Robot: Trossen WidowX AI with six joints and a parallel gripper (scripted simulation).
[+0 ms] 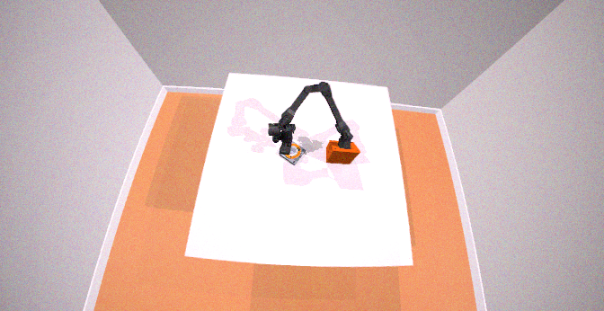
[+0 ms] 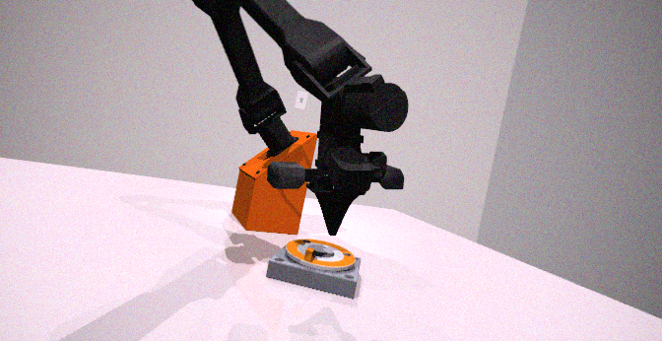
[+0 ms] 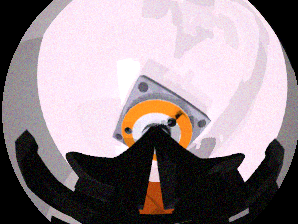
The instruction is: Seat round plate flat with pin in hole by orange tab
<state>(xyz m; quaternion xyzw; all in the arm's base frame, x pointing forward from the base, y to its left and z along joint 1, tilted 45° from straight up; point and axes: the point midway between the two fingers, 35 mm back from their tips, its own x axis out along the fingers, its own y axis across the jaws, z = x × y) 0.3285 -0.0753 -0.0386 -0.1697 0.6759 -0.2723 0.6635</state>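
The square base lies 50 mm below my gripper tip, 30 mm behind it and 10 mm to the left of it.
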